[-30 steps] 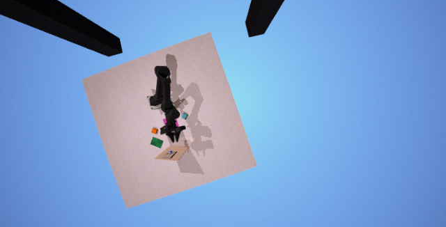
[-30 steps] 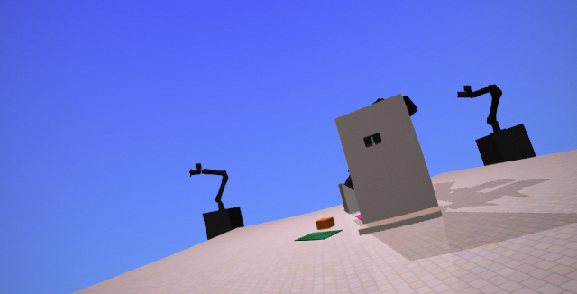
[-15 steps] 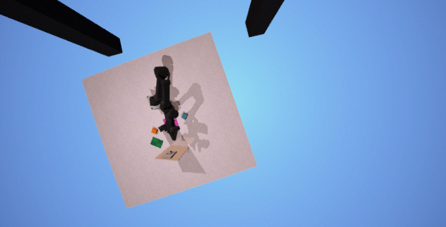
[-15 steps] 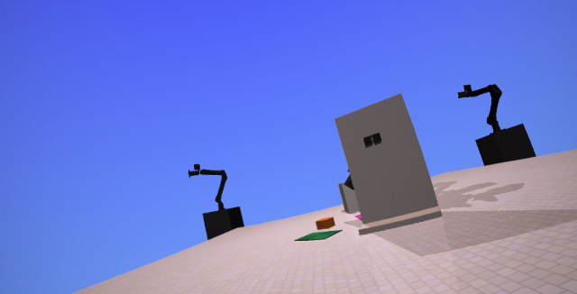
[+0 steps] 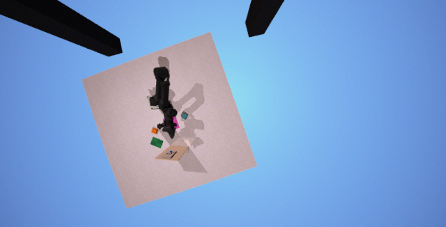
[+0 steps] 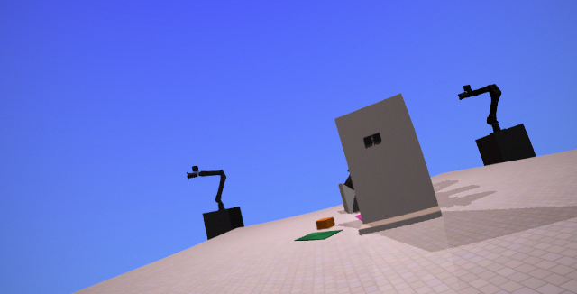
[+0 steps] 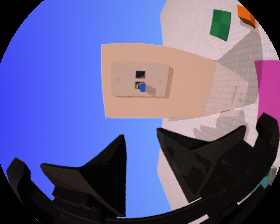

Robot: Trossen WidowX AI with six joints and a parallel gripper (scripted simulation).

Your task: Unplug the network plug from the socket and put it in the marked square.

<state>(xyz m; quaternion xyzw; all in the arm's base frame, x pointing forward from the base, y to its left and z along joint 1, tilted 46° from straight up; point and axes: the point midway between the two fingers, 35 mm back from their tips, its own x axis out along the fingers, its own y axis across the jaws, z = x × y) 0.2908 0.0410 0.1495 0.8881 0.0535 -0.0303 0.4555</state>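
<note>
The network plug lies 11 cm ahead of my gripper tip, 5 cm to the right of it and 1 cm below it. From my gripper tip the other things lie so: upright panel: 13 cm ahead, 6 cm to the right, 8 cm below; magenta patch: 9 cm behind, 8 cm to the right, 20 cm below; teal block: 13 cm behind, 7 cm to the left, 19 cm below.
</note>
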